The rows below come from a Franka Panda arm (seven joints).
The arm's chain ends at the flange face. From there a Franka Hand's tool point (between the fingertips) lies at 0.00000 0.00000 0.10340 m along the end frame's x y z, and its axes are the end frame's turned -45 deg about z.
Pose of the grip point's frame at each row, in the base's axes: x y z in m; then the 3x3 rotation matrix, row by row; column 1 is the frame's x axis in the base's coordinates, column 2 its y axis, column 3 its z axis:
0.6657 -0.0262 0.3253; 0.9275 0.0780 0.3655; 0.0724 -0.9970 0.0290; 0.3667 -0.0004 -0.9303
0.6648 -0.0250 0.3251; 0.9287 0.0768 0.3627; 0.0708 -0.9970 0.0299; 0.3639 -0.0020 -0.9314
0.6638 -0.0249 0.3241; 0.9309 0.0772 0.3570; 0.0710 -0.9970 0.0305; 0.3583 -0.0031 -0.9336
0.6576 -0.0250 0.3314; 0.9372 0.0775 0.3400; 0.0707 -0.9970 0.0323; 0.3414 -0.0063 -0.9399
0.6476 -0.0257 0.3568; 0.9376 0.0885 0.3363; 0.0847 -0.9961 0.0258; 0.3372 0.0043 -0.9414
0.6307 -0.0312 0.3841; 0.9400 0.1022 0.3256; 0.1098 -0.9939 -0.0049; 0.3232 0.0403 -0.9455
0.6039 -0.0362 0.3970; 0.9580 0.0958 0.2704; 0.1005 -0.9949 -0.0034; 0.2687 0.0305 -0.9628
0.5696 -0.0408 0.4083; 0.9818 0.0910 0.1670; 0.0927 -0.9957 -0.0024; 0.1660 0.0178 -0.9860
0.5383 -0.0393 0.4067; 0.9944 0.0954 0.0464; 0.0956 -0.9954 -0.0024; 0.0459 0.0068 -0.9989
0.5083 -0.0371 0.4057; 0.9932 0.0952 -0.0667; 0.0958 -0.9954 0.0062; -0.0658 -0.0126 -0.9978
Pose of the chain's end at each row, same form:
0.6279 -0.0292 0.4215; 0.7110 -0.6007 0.3655; -0.6538 -0.7562 0.0290; 0.2590 -0.2596 -0.9303
0.6273 -0.0281 0.4214; 0.7110 -0.6024 0.3627; -0.6549 -0.7550 0.0299; 0.2559 -0.2587 -0.9314
0.6269 -0.0281 0.4206; 0.7128 -0.6037 0.3570; -0.6548 -0.7552 0.0305; 0.2512 -0.2555 -0.9336
0.6224 -0.0283 0.4286; 0.7175 -0.6079 0.3400; -0.6550 -0.7550 0.0323; 0.2370 -0.2459 -0.9399
0.6128 -0.0284 0.4541; 0.7256 -0.6004 0.3363; -0.6445 -0.7642 0.0258; 0.2415 -0.2354 -0.9414
0.5970 -0.0307 0.4819; 0.7369 -0.5924 0.3256; -0.6252 -0.7804 -0.0049; 0.2570 -0.2000 -0.9455
0.5759 -0.0358 0.4966; 0.7451 -0.6097 0.2704; -0.6324 -0.7746 -0.0034; 0.2116 -0.1684 -0.9628
0.5523 -0.0406 0.5103; 0.7586 -0.6299 0.1670; -0.6385 -0.7696 -0.0024; 0.1300 -0.1048 -0.9860
0.5335 -0.0391 0.5100; 0.7706 -0.6357 0.0464; -0.6363 -0.7715 -0.0024; 0.0373 -0.0276 -0.9989
0.5152 -0.0377 0.5089; 0.7696 -0.6350 -0.0667; -0.6361 -0.7716 0.0062; -0.0554 0.0376 -0.9978

